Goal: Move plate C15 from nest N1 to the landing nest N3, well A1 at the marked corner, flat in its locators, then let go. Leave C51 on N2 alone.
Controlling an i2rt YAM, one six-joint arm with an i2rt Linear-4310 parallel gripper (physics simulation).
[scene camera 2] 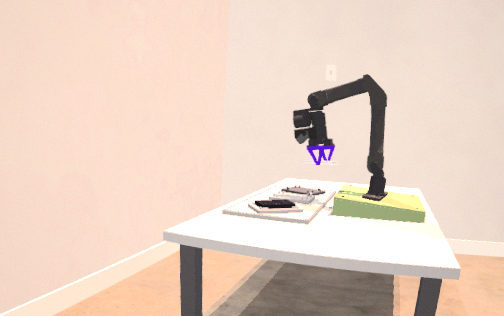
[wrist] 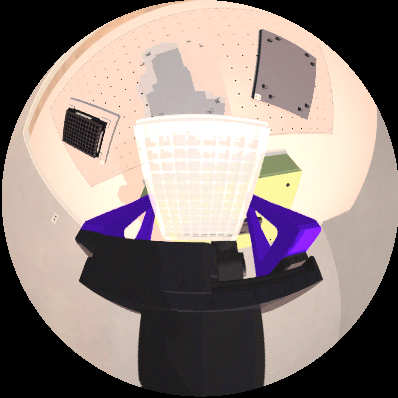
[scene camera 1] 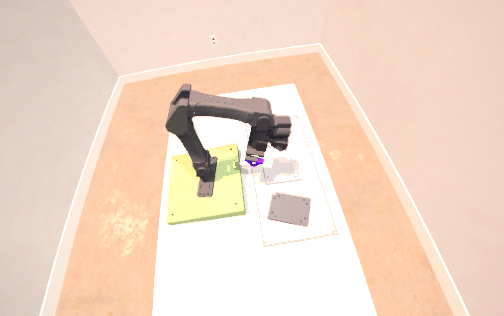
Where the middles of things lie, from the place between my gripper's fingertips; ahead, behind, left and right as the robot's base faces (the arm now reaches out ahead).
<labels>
The translucent white well plate (wrist: 200, 170) lies 1 cm ahead of my hand and 1 cm above it. Also, from my hand: black well plate (wrist: 83, 131) 24 cm to the left, 13 cm below, 9 cm ahead.
</labels>
